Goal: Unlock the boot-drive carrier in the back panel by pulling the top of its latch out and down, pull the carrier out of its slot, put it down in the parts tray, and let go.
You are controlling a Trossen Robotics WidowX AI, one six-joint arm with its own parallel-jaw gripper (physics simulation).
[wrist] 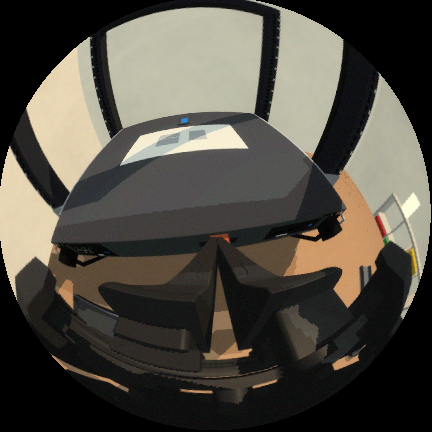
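Note:
An orange latch (pixel 220 237) shows as a small patch at the back panel's edge, right at my fingertips. The carrier's body and its slot are mostly hidden behind the fingers and under the chassis edge. My gripper (pixel 215 241) is shut, its two black fingertips together at the back panel, over the lower part of the latch. Nothing shows between the fingers. Whether the tips touch the latch cannot be told. A grey tray-like box (pixel 96 318) shows in part at the lower left, behind the gripper's body; it may be the parts tray.
The dark grey server chassis (pixel 200 182) with a white label (pixel 187 144) fills the middle. Black plugs with cables (pixel 330 229) stick out of the back panel at both sides. Black rack posts (pixel 269 65) stand around it. A shelf unit (pixel 410 227) stands far right.

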